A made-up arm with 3 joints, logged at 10 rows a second.
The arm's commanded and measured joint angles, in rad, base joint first. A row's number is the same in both.
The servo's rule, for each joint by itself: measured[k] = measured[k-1] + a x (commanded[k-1-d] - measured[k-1]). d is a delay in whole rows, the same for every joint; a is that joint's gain. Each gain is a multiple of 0.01, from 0.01 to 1. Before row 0 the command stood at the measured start. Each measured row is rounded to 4 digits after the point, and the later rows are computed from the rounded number. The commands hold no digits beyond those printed.
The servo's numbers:
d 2
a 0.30 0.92 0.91
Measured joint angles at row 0:
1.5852 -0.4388 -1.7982
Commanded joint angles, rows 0 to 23:
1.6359 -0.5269 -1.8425
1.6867 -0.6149 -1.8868
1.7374 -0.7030 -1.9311
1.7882 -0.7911 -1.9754
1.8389 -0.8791 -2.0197
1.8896 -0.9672 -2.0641
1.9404 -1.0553 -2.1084
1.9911 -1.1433 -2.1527
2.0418 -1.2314 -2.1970
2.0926 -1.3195 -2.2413
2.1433 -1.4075 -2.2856
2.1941 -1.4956 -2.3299
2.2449 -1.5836 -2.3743
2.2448 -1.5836 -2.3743
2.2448 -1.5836 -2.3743
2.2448 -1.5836 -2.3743
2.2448 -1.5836 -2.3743
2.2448 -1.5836 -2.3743
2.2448 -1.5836 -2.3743
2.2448 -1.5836 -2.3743
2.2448 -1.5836 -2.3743
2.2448 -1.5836 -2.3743
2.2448 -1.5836 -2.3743
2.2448 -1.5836 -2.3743
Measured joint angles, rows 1 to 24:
1.5852 -0.4388 -1.7982
1.5852 -0.4388 -1.7982
1.6004 -0.5199 -1.8385
1.6263 -0.6073 -1.8825
1.6596 -0.6953 -1.9267
1.6982 -0.7834 -1.9710
1.7404 -0.8714 -2.0153
1.7852 -0.9595 -2.0597
1.8318 -1.0476 -2.1040
1.8796 -1.1356 -2.1483
1.9283 -1.2237 -2.1926
1.9776 -1.3118 -2.2369
2.0273 -1.3998 -2.2812
2.0773 -1.4879 -2.3255
2.1276 -1.5759 -2.3699
2.1628 -1.5830 -2.3739
2.1874 -1.5836 -2.3743
2.2046 -1.5836 -2.3743
2.2167 -1.5836 -2.3743
2.2251 -1.5836 -2.3743
2.2310 -1.5836 -2.3743
2.2351 -1.5836 -2.3743
2.2380 -1.5836 -2.3743
2.2400 -1.5836 -2.3743

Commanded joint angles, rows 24 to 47:
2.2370 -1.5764 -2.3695
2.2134 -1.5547 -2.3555
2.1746 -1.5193 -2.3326
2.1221 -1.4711 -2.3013
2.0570 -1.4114 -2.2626
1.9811 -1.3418 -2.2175
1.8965 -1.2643 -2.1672
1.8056 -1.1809 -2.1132
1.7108 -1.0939 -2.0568
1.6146 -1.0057 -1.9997
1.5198 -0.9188 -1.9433
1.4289 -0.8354 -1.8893
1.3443 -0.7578 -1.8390
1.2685 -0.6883 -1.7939
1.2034 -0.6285 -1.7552
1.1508 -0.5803 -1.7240
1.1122 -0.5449 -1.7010
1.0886 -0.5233 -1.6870
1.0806 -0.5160 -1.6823
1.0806 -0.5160 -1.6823
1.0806 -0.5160 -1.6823
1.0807 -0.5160 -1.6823
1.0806 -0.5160 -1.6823
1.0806 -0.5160 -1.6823
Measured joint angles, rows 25 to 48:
2.2414 -1.5836 -2.3743
2.2424 -1.5836 -2.3743
2.2408 -1.5770 -2.3699
2.2326 -1.5565 -2.3568
2.2152 -1.5223 -2.3348
2.1873 -1.4752 -2.3043
2.1482 -1.4165 -2.2664
2.0981 -1.3478 -2.2219
2.0376 -1.2710 -2.1721
1.9680 -1.1881 -2.1185
1.8908 -1.1014 -2.0624
1.8079 -1.0134 -2.0053
1.7215 -0.9264 -1.9489
1.6337 -0.8427 -1.8947
1.5469 -0.7646 -1.8440
1.4634 -0.6944 -1.7984
1.3854 -0.6338 -1.7591
1.3150 -0.5846 -1.7272
1.2542 -0.5481 -1.7034
1.2045 -0.5253 -1.6885
1.1673 -0.5167 -1.6829
1.1413 -0.5161 -1.6824
1.1231 -0.5160 -1.6823
1.1104 -0.5160 -1.6823

